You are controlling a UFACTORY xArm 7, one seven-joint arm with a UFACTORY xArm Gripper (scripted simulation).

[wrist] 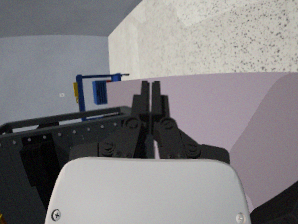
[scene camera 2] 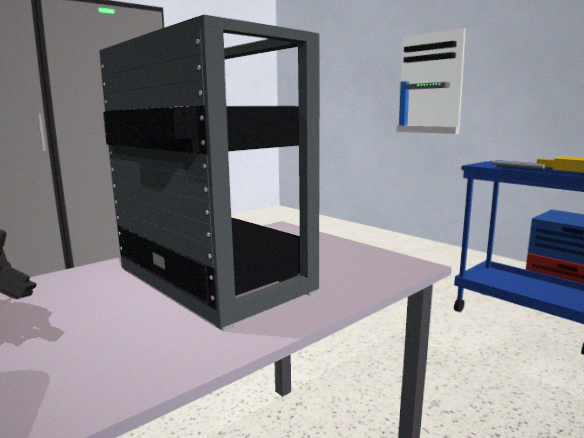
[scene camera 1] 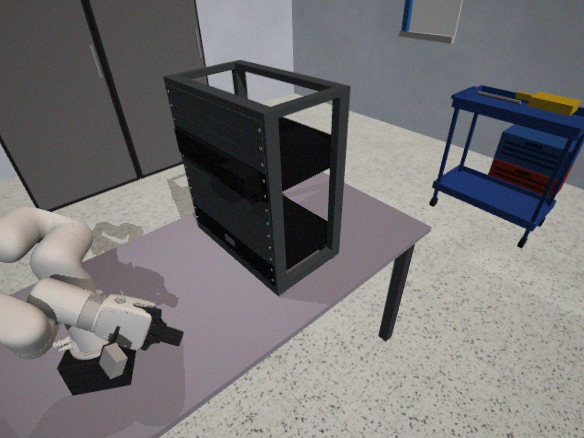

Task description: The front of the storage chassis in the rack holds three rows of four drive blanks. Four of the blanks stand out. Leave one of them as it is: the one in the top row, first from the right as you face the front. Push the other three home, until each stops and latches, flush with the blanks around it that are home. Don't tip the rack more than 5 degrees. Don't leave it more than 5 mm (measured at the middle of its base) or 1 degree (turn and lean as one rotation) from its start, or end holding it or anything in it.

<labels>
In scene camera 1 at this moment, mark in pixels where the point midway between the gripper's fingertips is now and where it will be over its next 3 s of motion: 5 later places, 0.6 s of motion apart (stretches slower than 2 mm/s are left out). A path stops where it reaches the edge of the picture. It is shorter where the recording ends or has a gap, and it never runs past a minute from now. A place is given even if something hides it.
My gripper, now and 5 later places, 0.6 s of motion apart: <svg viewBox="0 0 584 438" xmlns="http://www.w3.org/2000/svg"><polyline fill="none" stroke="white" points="181,339 204,278 204,238 200,217 196,206 196,203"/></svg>
</labels>
